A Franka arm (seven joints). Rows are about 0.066 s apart.
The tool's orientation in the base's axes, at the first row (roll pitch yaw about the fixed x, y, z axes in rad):
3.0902 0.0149 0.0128
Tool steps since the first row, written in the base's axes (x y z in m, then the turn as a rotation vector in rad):
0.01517 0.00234 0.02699 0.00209 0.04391 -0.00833
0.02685 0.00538 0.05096 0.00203 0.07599 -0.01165
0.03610 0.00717 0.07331 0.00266 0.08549 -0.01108
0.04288 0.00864 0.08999 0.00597 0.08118 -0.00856
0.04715 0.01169 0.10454 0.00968 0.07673 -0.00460
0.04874 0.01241 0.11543 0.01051 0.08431 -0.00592
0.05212 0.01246 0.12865 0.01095 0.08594 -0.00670
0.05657 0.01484 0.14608 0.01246 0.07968 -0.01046
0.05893 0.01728 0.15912 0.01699 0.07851 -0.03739
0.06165 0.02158 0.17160 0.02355 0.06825 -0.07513
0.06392 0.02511 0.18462 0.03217 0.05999 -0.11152
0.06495 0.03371 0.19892 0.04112 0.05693 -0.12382
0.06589 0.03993 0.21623 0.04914 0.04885 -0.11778
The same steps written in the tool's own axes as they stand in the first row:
0.01479 -0.00074 -0.02729 0.00278 -0.04425 0.00602
0.02615 -0.00239 -0.05155 0.00318 -0.07645 0.00769
0.03509 -0.00291 -0.07409 0.00392 -0.08590 0.00662
0.04164 -0.00342 -0.09092 0.00714 -0.08142 0.00428
0.04573 -0.00567 -0.10566 0.01073 -0.07673 0.00050
0.04717 -0.00580 -0.11660 0.01168 -0.08435 0.00142
0.05035 -0.00513 -0.12985 0.01215 -0.08601 0.00210
0.05457 -0.00655 -0.14744 0.01363 -0.07994 0.00616
0.05677 -0.00828 -0.16062 0.01855 -0.08009 0.03305
0.05936 -0.01190 -0.17334 0.02554 -0.07169 0.07117
0.06148 -0.01473 -0.18656 0.03459 -0.06520 0.10781
0.06241 -0.02257 -0.20130 0.04369 -0.06265 0.12012
0.06317 -0.02787 -0.21892 0.05151 -0.05416 0.11439

